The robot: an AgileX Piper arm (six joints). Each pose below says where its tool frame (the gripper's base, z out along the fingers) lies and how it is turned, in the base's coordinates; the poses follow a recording.
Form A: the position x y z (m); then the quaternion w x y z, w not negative.
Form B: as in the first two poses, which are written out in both.
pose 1, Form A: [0.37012 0.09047 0.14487 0.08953 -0.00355 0.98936 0.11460]
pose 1, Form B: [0.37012 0.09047 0.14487 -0.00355 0.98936 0.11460 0.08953]
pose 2, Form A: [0.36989 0.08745 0.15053 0.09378 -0.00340 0.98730 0.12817]
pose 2, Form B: [0.36989 0.08745 0.15053 -0.00340 0.98730 0.12817 0.09378]
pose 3, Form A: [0.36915 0.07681 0.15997 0.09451 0.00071 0.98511 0.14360]
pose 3, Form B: [0.36915 0.07681 0.15997 0.00071 0.98511 0.14360 0.09451]
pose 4, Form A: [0.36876 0.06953 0.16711 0.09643 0.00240 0.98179 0.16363]
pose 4, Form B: [0.36876 0.06953 0.16711 0.00240 0.98179 0.16363 0.09643]
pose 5, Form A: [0.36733 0.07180 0.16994 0.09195 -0.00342 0.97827 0.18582]
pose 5, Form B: [0.36733 0.07180 0.16994 -0.00342 0.97827 0.18582 0.09195]
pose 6, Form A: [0.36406 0.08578 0.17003 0.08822 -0.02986 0.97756 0.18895]
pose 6, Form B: [0.36406 0.08578 0.17003 -0.02986 0.97756 0.18895 0.08822]
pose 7, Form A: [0.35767 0.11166 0.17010 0.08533 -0.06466 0.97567 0.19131]
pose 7, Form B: [0.35767 0.11166 0.17010 -0.06466 0.97567 0.19131 0.08533]
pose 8, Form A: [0.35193 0.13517 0.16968 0.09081 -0.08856 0.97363 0.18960]
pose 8, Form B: [0.35193 0.13517 0.16968 -0.08856 0.97363 0.18960 0.09081]
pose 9, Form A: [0.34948 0.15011 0.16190 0.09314 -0.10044 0.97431 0.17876]
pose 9, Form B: [0.34948 0.15011 0.16190 -0.10044 0.97431 0.17876 0.09314]
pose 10, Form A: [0.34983 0.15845 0.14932 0.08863 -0.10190 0.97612 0.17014]
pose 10, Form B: [0.34983 0.15845 0.14932 -0.10190 0.97612 0.17014 0.08863]
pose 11, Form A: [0.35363 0.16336 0.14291 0.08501 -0.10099 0.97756 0.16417]
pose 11, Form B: [0.35363 0.16336 0.14291 -0.10099 0.97756 0.16417 0.08501]
